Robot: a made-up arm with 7 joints. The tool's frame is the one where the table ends. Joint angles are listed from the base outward.
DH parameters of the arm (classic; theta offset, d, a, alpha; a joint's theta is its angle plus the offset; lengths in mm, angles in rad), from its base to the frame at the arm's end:
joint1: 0 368 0 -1.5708
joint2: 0 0 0 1.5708
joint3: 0 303 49 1.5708
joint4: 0 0 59 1.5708
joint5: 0 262 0 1.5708
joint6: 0 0 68 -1.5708
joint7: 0 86 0 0
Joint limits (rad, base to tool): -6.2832..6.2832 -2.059..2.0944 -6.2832..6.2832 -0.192..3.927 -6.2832..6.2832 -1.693..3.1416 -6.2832..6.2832
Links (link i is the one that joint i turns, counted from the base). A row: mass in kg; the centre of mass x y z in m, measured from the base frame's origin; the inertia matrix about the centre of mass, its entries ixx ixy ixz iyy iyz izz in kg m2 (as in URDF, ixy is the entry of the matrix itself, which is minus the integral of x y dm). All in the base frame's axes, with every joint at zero. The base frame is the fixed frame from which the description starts. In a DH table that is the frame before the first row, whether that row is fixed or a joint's. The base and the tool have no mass.
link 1: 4.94; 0.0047 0.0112 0.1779; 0.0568 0 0 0.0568 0 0.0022
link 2: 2.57; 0.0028 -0.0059 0.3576; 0.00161 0 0 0.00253 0 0.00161
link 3: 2.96; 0.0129 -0.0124 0.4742; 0.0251 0 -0.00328 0.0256 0 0.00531
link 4: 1.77; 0.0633 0.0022 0.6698; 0.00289 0 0 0.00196 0 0.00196
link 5: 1.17; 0.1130 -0.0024 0.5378; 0.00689 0 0 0.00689 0 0.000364
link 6: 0.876; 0.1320 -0.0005 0.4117; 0.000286 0 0 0.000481 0 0.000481
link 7: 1.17; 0.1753 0.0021 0.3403; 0.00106 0 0 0.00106 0 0.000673
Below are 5 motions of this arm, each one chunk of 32 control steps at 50 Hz.
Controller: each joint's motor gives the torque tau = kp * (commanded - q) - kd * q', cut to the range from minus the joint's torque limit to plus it. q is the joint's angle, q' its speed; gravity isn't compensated. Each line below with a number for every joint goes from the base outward.
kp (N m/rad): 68 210 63 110 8.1 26 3.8
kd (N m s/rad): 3.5 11 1.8 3.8 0.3 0.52 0.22
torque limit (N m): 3.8 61 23 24 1.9 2.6 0.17
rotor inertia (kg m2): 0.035 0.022 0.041 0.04 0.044 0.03 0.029
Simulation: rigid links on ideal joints. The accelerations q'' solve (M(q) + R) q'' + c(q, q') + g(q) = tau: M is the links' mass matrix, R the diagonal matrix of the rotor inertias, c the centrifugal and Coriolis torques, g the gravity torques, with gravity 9.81 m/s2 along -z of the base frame. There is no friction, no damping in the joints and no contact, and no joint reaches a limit. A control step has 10 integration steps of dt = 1/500 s. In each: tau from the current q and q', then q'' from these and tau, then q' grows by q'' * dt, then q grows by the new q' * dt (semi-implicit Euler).
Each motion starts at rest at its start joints. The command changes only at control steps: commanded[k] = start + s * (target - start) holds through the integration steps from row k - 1 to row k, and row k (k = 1, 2, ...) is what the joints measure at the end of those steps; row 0 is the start. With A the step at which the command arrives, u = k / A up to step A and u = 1 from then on. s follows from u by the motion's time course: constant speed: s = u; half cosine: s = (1 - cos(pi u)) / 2; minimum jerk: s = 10 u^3 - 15 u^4 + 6 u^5; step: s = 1 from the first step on.
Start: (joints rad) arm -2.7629 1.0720 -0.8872 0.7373 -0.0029 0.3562 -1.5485
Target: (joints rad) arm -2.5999 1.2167 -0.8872 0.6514 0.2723 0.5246 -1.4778
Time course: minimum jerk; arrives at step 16
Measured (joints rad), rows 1 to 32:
1: -2.7639 1.0773 -0.8841 0.7385 -0.0029 0.3557 -1.5484
2: -2.7666 1.0886 -0.8744 0.7402 -0.0031 0.3551 -1.5482
3: -2.7703 1.1024 -0.8589 0.7409 -0.0035 0.3560 -1.5478
4: -2.7733 1.1172 -0.8396 0.7399 -0.0041 0.3600 -1.5470
5: -2.7740 1.1328 -0.8192 0.7367 -0.0045 0.3685 -1.5459
6: -2.7711 1.1490 -0.8003 0.7311 -0.0038 0.3819 -1.5441
7: -2.7637 1.1661 -0.7845 0.7234 -0.0009 0.4002 -1.5415
8: -2.7514 1.1838 -0.7725 0.7139 0.0055 0.4225 -1.5380
9: -2.7349 1.2019 -0.7643 0.7030 0.0166 0.4474 -1.5335
10: -2.7148 1.2199 -0.7593 0.6914 0.0331 0.4730 -1.5280
11: -2.6925 1.2371 -0.7565 0.6797 0.0552 0.4974 -1.5216
12: -2.6692 1.2529 -0.7550 0.6688 0.0827 0.5190 -1.5143
13: -2.6463 1.2666 -0.7541 0.6593 0.1143 0.5363 -1.5064
14: -2.6251 1.2775 -0.7531 0.6518 0.1484 0.5483 -1.4982
15: -2.6064 1.2854 -0.7518 0.6470 0.1828 0.5546 -1.4900
16: -2.5910 1.2904 -0.7503 0.6450 0.2155 0.5555 -1.4821
17: -2.5790 1.2927 -0.7489 0.6457 0.2444 0.5519 -1.4749
18: -2.5703 1.2931 -0.7482 0.6487 0.2681 0.5453 -1.4684
19: -2.5644 1.2922 -0.7487 0.6534 0.2854 0.5374 -1.4630
20: -2.5610 1.2906 -0.7505 0.6590 0.2959 0.5295 -1.4588
21: -2.5597 1.2886 -0.7537 0.6645 0.2997 0.5228 -1.4557
22: -2.5600 1.2866 -0.7580 0.6694 0.2974 0.5178 -1.4537
23: -2.5618 1.2848 -0.7631 0.6730 0.2899 0.5148 -1.4529
24: -2.5647 1.2833 -0.7686 0.6751 0.2787 0.5136 -1.4531
25: -2.5687 1.2821 -0.7739 0.6757 0.2649 0.5140 -1.4543
26: -2.5734 1.2813 -0.7788 0.6749 0.2501 0.5156 -1.4561
27: -2.5788 1.2809 -0.7827 0.6731 0.2354 0.5179 -1.4586
28: -2.5847 1.2809 -0.7857 0.6705 0.2221 0.5206 -1.4614
29: -2.5907 1.2812 -0.7876 0.6677 0.2109 0.5234 -1.4645
30: -2.5967 1.2818 -0.7884 0.6648 0.2023 0.5260 -1.4677
31: -2.6023 1.2826 -0.7884 0.6621 0.1967 0.5282 -1.4707
32: -2.6074 1.2835 -0.7877 0.6599 0.1940 0.5299 -1.4736

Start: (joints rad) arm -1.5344 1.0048 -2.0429 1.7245 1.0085 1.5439 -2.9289
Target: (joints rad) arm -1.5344 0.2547 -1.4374 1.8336 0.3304 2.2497 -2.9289
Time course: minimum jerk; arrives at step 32
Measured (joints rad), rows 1 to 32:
1: -1.5345 1.0090 -2.0424 1.7206 1.0084 1.5450 -2.9289
2: -1.5350 1.0171 -2.0373 1.7133 1.0072 1.5488 -2.9288
3: -1.5359 1.0256 -2.0249 1.7065 1.0042 1.5561 -2.9285
4: -1.5373 1.0325 -2.0048 1.7019 0.9995 1.5668 -2.9280
5: -1.5391 1.0370 -1.9774 1.6999 0.9933 1.5807 -2.9275
6: -1.5410 1.0385 -1.9439 1.7001 0.9863 1.5976 -2.9269
7: -1.5427 1.0367 -1.9059 1.7018 0.9788 1.6173 -2.9264
8: -1.5442 1.0313 -1.8646 1.7041 0.9707 1.6400 -2.9260
9: -1.5450 1.0218 -1.8214 1.7063 0.9620 1.6659 -2.9258
10: -1.5452 1.0080 -1.7774 1.7082 0.9521 1.6952 -2.9258
11: -1.5446 0.9896 -1.7338 1.7094 0.9403 1.7279 -2.9259
12: -1.5432 0.9666 -1.6914 1.7102 0.9258 1.7637 -2.9263
13: -1.5410 0.9390 -1.6510 1.7109 0.9078 1.8021 -2.9269
14: -1.5379 0.9070 -1.6133 1.7117 0.8856 1.8423 -2.9276
15: -1.5338 0.8709 -1.5788 1.7133 0.8587 1.8834 -2.9284
16: -1.5287 0.8312 -1.5477 1.7159 0.8270 1.9246 -2.9293
17: -1.5226 0.7884 -1.5203 1.7199 0.7907 1.9651 -2.9302
18: -1.5155 0.7431 -1.4966 1.7256 0.7502 2.0042 -2.9312
19: -1.5076 0.6962 -1.4765 1.7328 0.7065 2.0416 -2.9321
20: -1.4994 0.6483 -1.4595 1.7416 0.6604 2.0772 -2.9330
21: -1.4912 0.6004 -1.4456 1.7513 0.6131 2.1106 -2.9337
22: -1.4831 0.5533 -1.4347 1.7613 0.5657 2.1416 -2.9343
23: -1.4757 0.5079 -1.4264 1.7709 0.5193 2.1701 -2.9348
24: -1.4700 0.4651 -1.4204 1.7799 0.4747 2.1961 -2.9351
25: -1.4672 0.4257 -1.4158 1.7880 0.4329 2.2193 -2.9352
26: -1.4692 0.3906 -1.4119 1.7950 0.3949 2.2396 -2.9352
27: -1.4766 0.3603 -1.4085 1.8002 0.3615 2.2562 -2.9350
28: -1.4880 0.3352 -1.4073 1.8024 0.3331 2.2681 -2.9346
29: -1.5018 0.3150 -1.4091 1.8012 0.3097 2.2748 -2.9342
30: -1.5167 0.2995 -1.4141 1.7974 0.2910 2.2767 -2.9337
31: -1.5320 0.2880 -1.4216 1.7917 0.2765 2.2749 -2.9333
32: -1.5468 0.2799 -1.4304 1.7851 0.2657 2.2708 -2.9327

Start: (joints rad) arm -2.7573 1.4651 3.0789 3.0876 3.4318 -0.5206 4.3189
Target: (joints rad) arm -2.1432 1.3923 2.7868 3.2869 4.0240 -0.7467 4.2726
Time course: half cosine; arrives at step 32
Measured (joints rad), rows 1 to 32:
1: -2.7574 1.4698 3.0778 3.0865 3.4319 -0.5224 4.3189
2: -2.7574 1.4799 3.0753 3.0887 3.4323 -0.5266 4.3189
3: -2.7571 1.4930 3.0723 3.0966 3.4339 -0.5314 4.3189
4: -2.7561 1.5079 3.0690 3.1095 3.4377 -0.5354 4.3187
5: -2.7542 1.5239 3.0654 3.1256 3.4449 -0.5376 4.3186
6: -2.7512 1.5400 3.0610 3.1433 3.4563 -0.5380 4.3182
7: -2.7468 1.5554 3.0556 3.1614 3.4728 -0.5374 4.3178
8: -2.7409 1.5695 3.0490 3.1788 3.4948 -0.5369 4.3172
9: -2.7333 1.5815 3.0409 3.1951 3.5221 -0.5376 4.3165
10: -2.7242 1.5909 3.0314 3.2097 3.5545 -0.5407 4.3156
11: -2.7134 1.5974 3.0208 3.2226 3.5914 -0.5466 4.3145
12: -2.7011 1.6010 3.0093 3.2337 3.6319 -0.5557 4.3132
13: -2.6874 1.6015 2.9970 3.2430 3.6751 -0.5676 4.3116
14: -2.6722 1.5992 2.9841 3.2506 3.7201 -0.5817 4.3098
15: -2.6556 1.5943 2.9706 3.2569 3.7658 -0.5971 4.3078
16: -2.6378 1.5874 2.9566 3.2622 3.8110 -0.6130 4.3056
17: -2.6187 1.5789 2.9422 3.2667 3.8547 -0.6286 4.3032
18: -2.5984 1.5694 2.9276 3.2709 3.8960 -0.6433 4.3006
19: -2.5769 1.5593 2.9129 3.2750 3.9342 -0.6569 4.2979
20: -2.5542 1.5491 2.8983 3.2793 3.9686 -0.6691 4.2951
21: -2.5302 1.5394 2.8841 3.2838 3.9990 -0.6801 4.2922
22: -2.5049 1.5304 2.8705 3.2888 4.0253 -0.6899 4.2894
23: -2.4784 1.5225 2.8576 3.2942 4.0478 -0.6989 4.2865
24: -2.4505 1.5157 2.8457 3.3000 4.0666 -0.7071 4.2838
25: -2.4213 1.5103 2.8349 3.3060 4.0823 -0.7145 4.2812
26: -2.3908 1.5061 2.8253 3.3120 4.0955 -0.7213 4.2787
27: -2.3589 1.5032 2.8171 3.3180 4.1068 -0.7273 4.2763
28: -2.3256 1.5014 2.8101 3.3237 4.1166 -0.7323 4.2742
29: -2.2910 1.5006 2.8046 3.3289 4.1253 -0.7363 4.2723
30: -2.2554 1.5006 2.8006 3.3333 4.1331 -0.7391 4.2707
31: -2.2195 1.5015 2.7981 3.3363 4.1394 -0.7407 4.2694
32: -2.1844 1.5030 2.7971 3.3379 4.1436 -0.7410 4.2684

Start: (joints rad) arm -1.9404 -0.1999 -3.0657 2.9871 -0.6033 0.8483 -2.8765
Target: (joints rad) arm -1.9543 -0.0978 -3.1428 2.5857 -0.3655 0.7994 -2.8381
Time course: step
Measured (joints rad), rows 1 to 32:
1: -1.9427 -0.1764 -3.0817 2.9268 -0.5940 0.8292 -2.8749
2: -1.9435 -0.1339 -3.1095 2.8075 -0.5706 0.7893 -2.8716
3: -1.9423 -0.1029 -3.1309 2.7034 -0.5372 0.7565 -2.8675
4: -1.9430 -0.0902 -3.1419 2.6353 -0.4973 0.7451 -2.8629
5: -1.9459 -0.0912 -3.1459 2.5964 -0.4540 0.7552 -2.8577
6: -1.9495 -0.0999 -3.1466 2.5749 -0.4106 0.7800 -2.8521
7: -1.9527 -0.1118 -3.1464 2.5617 -0.3698 0.8104 -2.8463
8: -1.9554 -0.1245 -3.1463 2.5515 -0.3337 0.8386 -2.8406
9: -1.9575 -0.1368 -3.1465 2.5422 -0.3041 0.8597 -2.8351
10: -1.9591 -0.1482 -3.1467 2.5336 -0.2820 0.8717 -2.8300
11: -1.9601 -0.1582 -3.1469 2.5260 -0.2679 0.8752 -2.8256
12: -1.9606 -0.1667 -3.1468 2.5199 -0.2617 0.8724 -2.8218
13: -1.9607 -0.1734 -3.1463 2.5157 -0.2628 0.8661 -2.8189
14: -1.9603 -0.1783 -3.1456 2.5134 -0.2703 0.8588 -2.8169
15: -1.9596 -0.1811 -3.1447 2.5130 -0.2829 0.8523 -2.8157
16: -1.9586 -0.1819 -3.1437 2.5142 -0.2993 0.8475 -2.8153
17: -1.9573 -0.1809 -3.1427 2.5168 -0.3178 0.8443 -2.8157
18: -1.9560 -0.1784 -3.1418 2.5205 -0.3371 0.8423 -2.8168
19: -1.9547 -0.1745 -3.1410 2.5250 -0.3559 0.8407 -2.8184
20: -1.9536 -0.1698 -3.1403 2.5299 -0.3730 0.8388 -2.8204
21: -1.9527 -0.1643 -3.1399 2.5352 -0.3874 0.8361 -2.8227
22: -1.9521 -0.1586 -3.1398 2.5405 -0.3987 0.8327 -2.8252
23: -1.9517 -0.1528 -3.1398 2.5457 -0.4064 0.8286 -2.8277
24: -1.9516 -0.1471 -3.1400 2.5507 -0.4106 0.8243 -2.8301
25: -1.9517 -0.1418 -3.1403 2.5552 -0.4113 0.8203 -2.8323
26: -1.9520 -0.1369 -3.1407 2.5592 -0.4090 0.8169 -2.8342
27: -1.9524 -0.1326 -3.1411 2.5625 -0.4042 0.8143 -2.8358
28: -1.9528 -0.1290 -3.1414 2.5651 -0.3976 0.8128 -2.8370
29: -1.9532 -0.1262 -3.1418 2.5670 -0.3897 0.8122 -2.8379
30: -1.9536 -0.1241 -3.1421 2.5682 -0.3812 0.8124 -2.8384
31: -1.9540 -0.1229 -3.1424 2.5686 -0.3729 0.8133 -2.8385
32: -1.9543 -0.1223 -3.1426 2.5684 -0.3651 0.8145 -2.8382

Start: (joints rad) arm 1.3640 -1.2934 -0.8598 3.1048 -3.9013 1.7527 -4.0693
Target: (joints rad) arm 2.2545 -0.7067 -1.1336 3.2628 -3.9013 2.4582 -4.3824
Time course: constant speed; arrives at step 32
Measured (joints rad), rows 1 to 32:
1: 1.3653 -1.2963 -0.8635 3.1076 -3.9013 1.7563 -4.0695
2: 1.3696 -1.3025 -0.8715 3.1168 -3.9003 1.7673 -4.0702
3: 1.3772 -1.3102 -0.8809 3.1322 -3.8965 1.7865 -4.0720
4: 1.3875 -1.3178 -0.8893 3.1511 -3.8883 1.8134 -4.0753
5: 1.3997 -1.3244 -0.8955 3.1709 -3.8745 1.8456 -4.0802
6: 1.4129 -1.3287 -0.8994 3.1895 -3.8546 1.8801 -4.0869
7: 1.4267 -1.3299 -0.9019 3.2059 -3.8288 1.9141 -4.0953
8: 1.4409 -1.3274 -0.9040 3.2195 -3.7980 1.9454 -4.1054
9: 1.4553 -1.3209 -0.9067 3.2301 -3.7637 1.9729 -4.1169
10: 1.4702 -1.3103 -0.9107 3.2378 -3.7281 1.9967 -4.1296
11: 1.4856 -1.2958 -0.9164 3.2429 -3.6930 2.0173 -4.1432
12: 1.5019 -1.2779 -0.9241 3.2458 -3.6590 2.0359 -4.1573
13: 1.5192 -1.2569 -0.9335 3.2468 -3.6268 2.0535 -4.1718
14: 1.5379 -1.2334 -0.9443 3.2466 -3.5976 2.0712 -4.1861
15: 1.5582 -1.2080 -0.9559 3.2458 -3.5723 2.0896 -4.2002
16: 1.5805 -1.1815 -0.9678 3.2448 -3.5522 2.1091 -4.2138
17: 1.6050 -1.1543 -0.9796 3.2442 -3.5382 2.1298 -4.2266
18: 1.6319 -1.1272 -0.9909 3.2443 -3.5312 2.1515 -4.2388
19: 1.6615 -1.1007 -1.0017 3.2453 -3.5320 2.1739 -4.2501
20: 1.6939 -1.0751 -1.0118 3.2473 -3.5409 2.1969 -4.2607
21: 1.7292 -1.0508 -1.0213 3.2504 -3.5584 2.2201 -4.2706
22: 1.7676 -1.0279 -1.0302 3.2545 -3.5844 2.2432 -4.2799
23: 1.8090 -1.0065 -1.0384 3.2594 -3.6188 2.2662 -4.2887
24: 1.8534 -0.9866 -1.0464 3.2649 -3.6597 2.2888 -4.2971
25: 1.9009 -0.9678 -1.0545 3.2706 -3.7038 2.3111 -4.3052
26: 1.9508 -0.9499 -1.0625 3.2757 -3.7477 2.3331 -4.3131
27: 2.0021 -0.9329 -1.0702 3.2791 -3.7883 2.3548 -4.3209
28: 2.0538 -0.9163 -1.0775 3.2807 -3.8233 2.3761 -4.3287
29: 2.1054 -0.8998 -1.0848 3.2809 -3.8512 2.3969 -4.3365
30: 2.1566 -0.8830 -1.0922 3.2806 -3.8712 2.4172 -4.3444
31: 2.2075 -0.8657 -1.1002 3.2811 -3.8830 2.4375 -4.3524
32: 2.2585 -0.8475 -1.1088 3.2832 -3.8873 2.4583 -4.3607

